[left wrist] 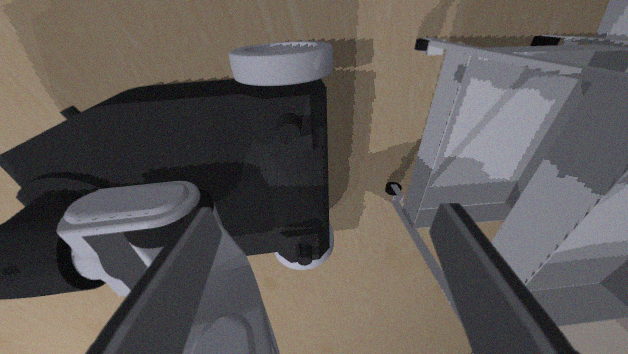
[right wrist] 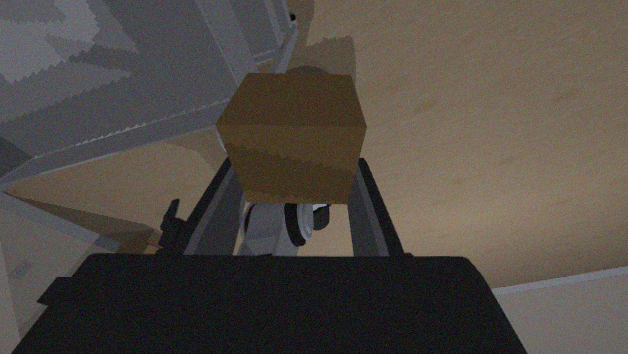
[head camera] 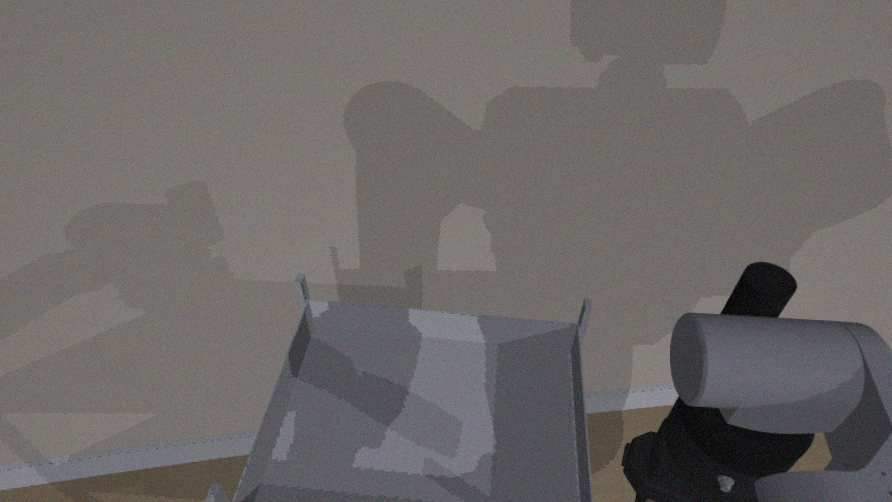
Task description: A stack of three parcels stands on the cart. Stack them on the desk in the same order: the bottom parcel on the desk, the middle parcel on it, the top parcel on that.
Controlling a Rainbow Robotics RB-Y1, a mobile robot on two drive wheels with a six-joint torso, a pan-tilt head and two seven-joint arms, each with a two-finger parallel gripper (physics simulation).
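Places are measured from the robot's base along level axes (x left, y down, z back), in metres.
Pixels of known places: left gripper, fingertip midpoint: (left wrist: 322, 219) (right wrist: 190, 208); right gripper, fingertip midpoint: (right wrist: 297, 169).
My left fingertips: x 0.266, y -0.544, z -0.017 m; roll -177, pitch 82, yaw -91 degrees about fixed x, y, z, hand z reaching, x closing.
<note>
Behind a point stands the place of what it marks.
A brown box-shaped parcel (right wrist: 295, 145) {y -0.856, x -0.225, z -0.334 m} is held between the fingers of my right gripper (right wrist: 297, 169) {y -0.839, x -0.216, z -0.309 m}, which is shut on it. Which parcel of the stack it is, I cannot tell. The grey cart (head camera: 530, 399) {y -0.663, x -0.104, z -0.535 m} (left wrist: 565, 130) {y -0.400, x 0.215, z -0.318 m} (right wrist: 150, 60) {y -0.664, x -0.048, z -0.376 m} shows its top tray in the head view, with the near part cut off by the lower edge. In the right wrist view, the parcel hangs beyond the cart's edge, over the floor. My left gripper (left wrist: 322, 219) {y -0.544, x 0.266, z -0.017 m} is open, with nothing between its fingers, and the cart is at the right of that view. The desk does not show.
My right arm (head camera: 774, 368) {y -1.124, x -0.197, z -0.285 m} is at the lower right of the head view, beside the cart. A wall (head camera: 187, 124) {y -0.964, x 0.422, z -0.775 m} with shadows rises behind the cart. My dark wheeled base (left wrist: 240, 135) {y -0.169, x 0.146, z 0.100 m} stands on the wooden floor (left wrist: 340, 280) {y -0.001, x -0.701, z -0.150 m}, left of the cart in the left wrist view.
</note>
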